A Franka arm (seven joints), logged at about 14 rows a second.
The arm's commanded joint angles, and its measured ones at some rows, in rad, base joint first. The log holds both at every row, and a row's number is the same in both.
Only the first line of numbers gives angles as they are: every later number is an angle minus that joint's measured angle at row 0.
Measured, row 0:
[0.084 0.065 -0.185 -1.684 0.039 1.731 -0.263]
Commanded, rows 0 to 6:
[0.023 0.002 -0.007 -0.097 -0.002 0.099 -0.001]
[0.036 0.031 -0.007 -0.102 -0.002 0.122 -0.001]
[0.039 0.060 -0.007 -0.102 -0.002 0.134 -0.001]
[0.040 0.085 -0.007 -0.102 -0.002 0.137 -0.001]
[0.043 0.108 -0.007 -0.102 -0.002 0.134 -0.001]
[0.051 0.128 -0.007 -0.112 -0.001 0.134 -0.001]
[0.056 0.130 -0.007 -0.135 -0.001 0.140 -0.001]
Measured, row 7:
[0.037 0.117 0.001 -0.111 0.000 0.131 0.000]
